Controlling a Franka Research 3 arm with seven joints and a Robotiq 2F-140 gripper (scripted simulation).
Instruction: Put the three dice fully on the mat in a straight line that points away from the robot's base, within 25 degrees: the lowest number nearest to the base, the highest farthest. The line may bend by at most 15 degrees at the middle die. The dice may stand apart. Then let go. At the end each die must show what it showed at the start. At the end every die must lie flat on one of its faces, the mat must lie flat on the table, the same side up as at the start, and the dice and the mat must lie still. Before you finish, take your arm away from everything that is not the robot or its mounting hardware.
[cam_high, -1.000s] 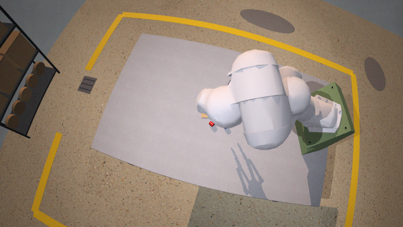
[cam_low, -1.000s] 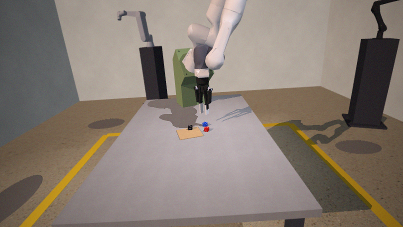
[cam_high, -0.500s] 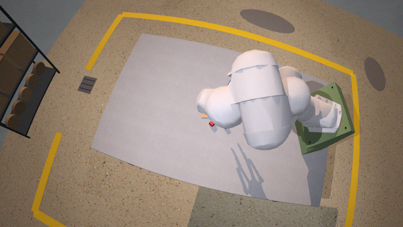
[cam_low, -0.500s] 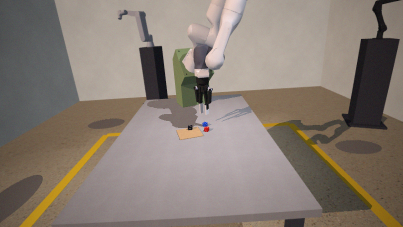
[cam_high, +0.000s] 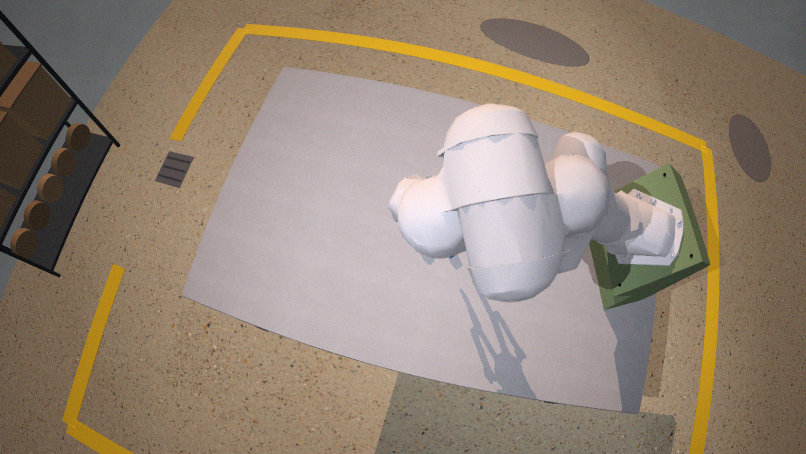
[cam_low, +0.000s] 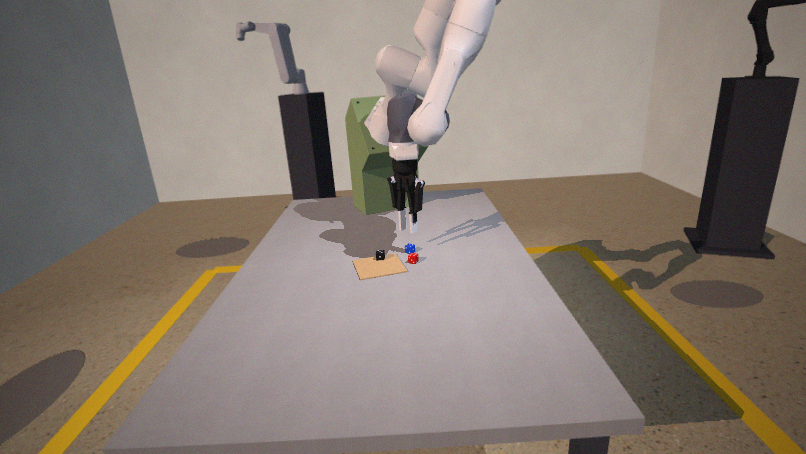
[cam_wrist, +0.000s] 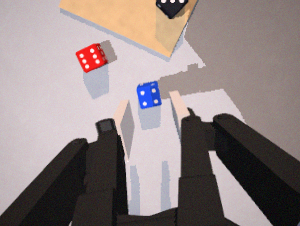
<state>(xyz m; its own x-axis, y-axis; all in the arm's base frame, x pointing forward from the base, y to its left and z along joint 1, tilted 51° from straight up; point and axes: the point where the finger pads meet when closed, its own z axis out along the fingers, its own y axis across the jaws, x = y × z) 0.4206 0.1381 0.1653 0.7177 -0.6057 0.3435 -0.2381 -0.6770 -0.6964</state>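
Right now the blue die is 9 cm below my hand. Also, from my hand: red die (7 cm ahead, 4 cm to the left, 9 cm below); tan mat (12 cm ahead, 5 cm to the right, 10 cm below); black die (8 cm ahead, 7 cm to the right, 9 cm below).
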